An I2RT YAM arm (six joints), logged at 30 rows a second.
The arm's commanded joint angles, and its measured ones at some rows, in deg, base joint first. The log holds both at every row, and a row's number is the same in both.
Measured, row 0:
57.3 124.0 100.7 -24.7 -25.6 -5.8
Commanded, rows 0 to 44:
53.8 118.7 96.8 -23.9 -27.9 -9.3
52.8 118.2 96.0 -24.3 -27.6 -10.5
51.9 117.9 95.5 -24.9 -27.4 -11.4
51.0 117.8 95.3 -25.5 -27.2 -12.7
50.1 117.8 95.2 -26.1 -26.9 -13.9
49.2 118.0 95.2 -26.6 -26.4 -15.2
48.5 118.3 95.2 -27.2 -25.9 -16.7
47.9 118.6 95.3 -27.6 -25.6 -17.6
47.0 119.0 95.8 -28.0 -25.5 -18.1
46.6 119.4 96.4 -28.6 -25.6 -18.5
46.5 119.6 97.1 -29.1 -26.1 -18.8
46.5 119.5 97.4 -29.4 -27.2 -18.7
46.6 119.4 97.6 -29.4 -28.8 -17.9
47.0 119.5 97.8 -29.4 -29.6 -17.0
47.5 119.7 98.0 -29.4 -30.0 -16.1
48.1 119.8 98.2 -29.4 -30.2 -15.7
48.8 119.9 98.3 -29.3 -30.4 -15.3
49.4 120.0 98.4 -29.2 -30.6 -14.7
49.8 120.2 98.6 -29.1 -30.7 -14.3
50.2 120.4 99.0 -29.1 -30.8 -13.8
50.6 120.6 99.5 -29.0 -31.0 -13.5
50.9 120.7 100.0 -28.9 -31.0 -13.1
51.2 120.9 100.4 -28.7 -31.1 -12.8
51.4 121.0 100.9 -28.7 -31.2 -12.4
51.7 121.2 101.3 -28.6 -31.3 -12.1
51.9 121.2 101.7 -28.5 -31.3 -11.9
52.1 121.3 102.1 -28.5 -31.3 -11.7
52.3 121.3 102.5 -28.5 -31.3 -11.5
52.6 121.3 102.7 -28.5 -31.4 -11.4
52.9 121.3 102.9 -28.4 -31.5 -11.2
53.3 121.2 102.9 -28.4 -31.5 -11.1
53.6 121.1 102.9 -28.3 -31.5 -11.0
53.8 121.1 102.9 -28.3 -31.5 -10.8
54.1 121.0 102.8 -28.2 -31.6 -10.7
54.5 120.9 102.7 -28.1 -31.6 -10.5
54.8 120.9 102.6 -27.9 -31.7 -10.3
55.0 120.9 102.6 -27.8 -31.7 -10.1
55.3 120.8 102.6 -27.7 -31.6 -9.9
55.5 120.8 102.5 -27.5 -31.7 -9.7
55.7 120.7 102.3 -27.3 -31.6 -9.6
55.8 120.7 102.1 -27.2 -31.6 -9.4
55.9 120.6 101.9 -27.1 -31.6 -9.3
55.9 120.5 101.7 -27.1 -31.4 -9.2
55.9 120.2 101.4 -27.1 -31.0 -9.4
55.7 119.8 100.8 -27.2 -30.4 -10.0
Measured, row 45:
54.1 121.9 99.9 -29.8 -27.9 -9.8
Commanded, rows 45 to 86:
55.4 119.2 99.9 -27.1 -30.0 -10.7
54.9 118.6 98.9 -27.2 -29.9 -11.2
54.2 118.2 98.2 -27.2 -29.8 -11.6
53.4 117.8 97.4 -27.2 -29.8 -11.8
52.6 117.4 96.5 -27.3 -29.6 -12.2
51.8 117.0 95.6 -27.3 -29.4 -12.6
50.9 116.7 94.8 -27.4 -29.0 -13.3
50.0 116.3 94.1 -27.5 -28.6 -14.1
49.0 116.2 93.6 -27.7 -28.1 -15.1
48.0 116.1 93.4 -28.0 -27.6 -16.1
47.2 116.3 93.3 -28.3 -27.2 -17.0
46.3 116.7 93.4 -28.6 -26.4 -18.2
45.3 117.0 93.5 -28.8 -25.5 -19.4
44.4 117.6 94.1 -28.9 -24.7 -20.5
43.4 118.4 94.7 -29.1 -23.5 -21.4
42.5 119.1 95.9 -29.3 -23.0 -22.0
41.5 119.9 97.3 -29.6 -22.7 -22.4
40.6 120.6 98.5 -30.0 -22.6 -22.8
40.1 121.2 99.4 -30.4 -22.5 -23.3
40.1 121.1 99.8 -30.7 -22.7 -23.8
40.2 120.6 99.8 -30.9 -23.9 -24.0
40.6 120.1 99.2 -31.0 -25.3 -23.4
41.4 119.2 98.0 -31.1 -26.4 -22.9
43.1 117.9 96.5 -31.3 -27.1 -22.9
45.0 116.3 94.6 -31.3 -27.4 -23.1
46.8 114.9 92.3 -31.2 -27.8 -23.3
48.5 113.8 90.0 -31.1 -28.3 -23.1
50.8 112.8 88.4 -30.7 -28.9 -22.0
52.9 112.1 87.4 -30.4 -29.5 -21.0
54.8 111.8 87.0 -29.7 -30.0 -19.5
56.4 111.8 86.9 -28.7 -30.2 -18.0
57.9 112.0 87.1 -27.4 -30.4 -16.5
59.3 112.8 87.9 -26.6 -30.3 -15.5
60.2 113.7 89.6 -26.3 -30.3 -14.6
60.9 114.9 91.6 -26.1 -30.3 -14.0
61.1 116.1 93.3 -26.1 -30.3 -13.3
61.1 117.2 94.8 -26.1 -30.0 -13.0
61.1 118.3 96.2 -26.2 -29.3 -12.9
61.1 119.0 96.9 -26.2 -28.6 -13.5
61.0 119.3 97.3 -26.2 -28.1 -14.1
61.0 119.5 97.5 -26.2 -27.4 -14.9
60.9 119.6 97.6 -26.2 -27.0 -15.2
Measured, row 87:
60.5 118.4 94.7 -24.5 -26.0 -14.8
